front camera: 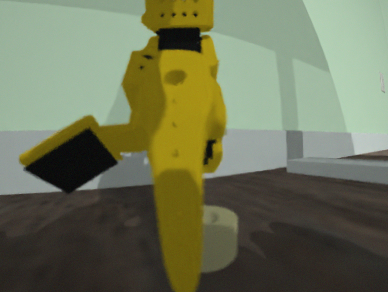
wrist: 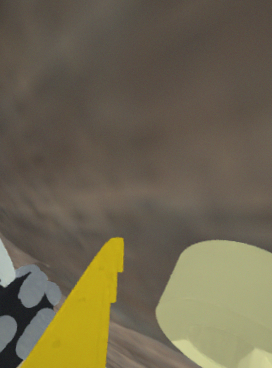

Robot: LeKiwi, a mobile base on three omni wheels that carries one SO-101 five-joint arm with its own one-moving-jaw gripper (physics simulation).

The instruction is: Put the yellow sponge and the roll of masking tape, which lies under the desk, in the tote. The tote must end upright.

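Frame: origin at the arm's base, x right, y back, z down, level; millimetres.
Where they show: hand, tool point: (front camera: 185, 282) (wrist: 123, 250).
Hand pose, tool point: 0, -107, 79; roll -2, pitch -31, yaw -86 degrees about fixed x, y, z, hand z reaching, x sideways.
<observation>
Each offset is from my tool point to the top centre of the thing, as dx, dy, dz. "spot": to the spot under its first point.
The pale yellow-green roll of masking tape @[+8, -39, -10] (front camera: 220, 240) (wrist: 220, 280) lies flat on the dark floor. In the front view it is partly hidden behind the yellow jaw, and it shows to the jaw's right. In the wrist view it is at the lower right, cut off by the picture edge, with a gap between it and the notched jaw. My gripper (front camera: 184, 275) (wrist: 118, 250) points down and is open. One notched jaw shows in the wrist view, and the moving jaw is out of that picture. The sponge and the tote do not show in either view.
A pale green wall (front camera: 250, 85) with a light grey lower band @[spot: +135, -308, -35] (front camera: 250, 150) stands behind the arm. A low grey ledge (front camera: 340, 169) runs along the floor at the right. One of my wheels (wrist: 32, 290) shows at the lower left of the wrist view.
</observation>
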